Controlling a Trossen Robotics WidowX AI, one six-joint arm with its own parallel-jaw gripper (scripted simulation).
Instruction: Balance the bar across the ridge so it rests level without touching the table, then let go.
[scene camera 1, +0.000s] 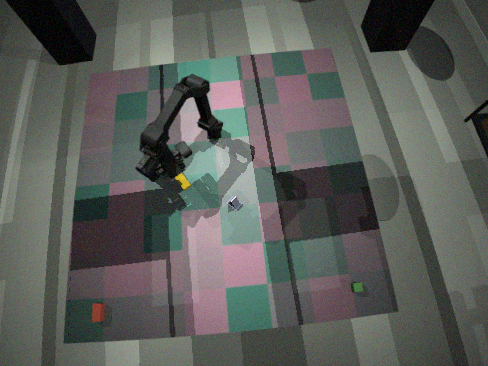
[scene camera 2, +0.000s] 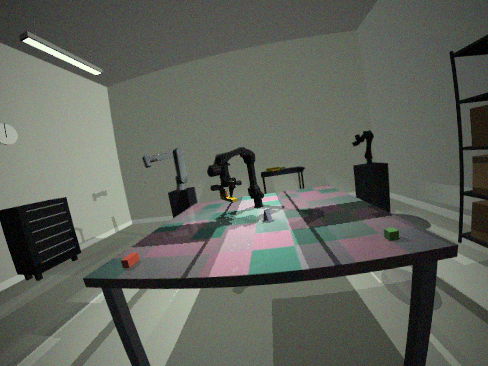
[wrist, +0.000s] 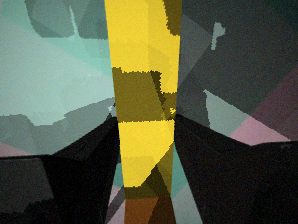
Labels:
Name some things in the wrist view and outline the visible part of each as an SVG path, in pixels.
My gripper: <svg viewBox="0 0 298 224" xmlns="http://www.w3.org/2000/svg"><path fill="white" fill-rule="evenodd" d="M117 116L111 117L77 141L52 155L0 157L0 224L105 224L120 150ZM176 114L174 123L175 148L202 224L298 224L298 141L265 142L250 146L180 114Z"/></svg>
A bar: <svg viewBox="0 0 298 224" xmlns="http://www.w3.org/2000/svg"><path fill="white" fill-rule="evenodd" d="M105 0L125 190L124 224L176 224L171 200L182 0Z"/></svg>

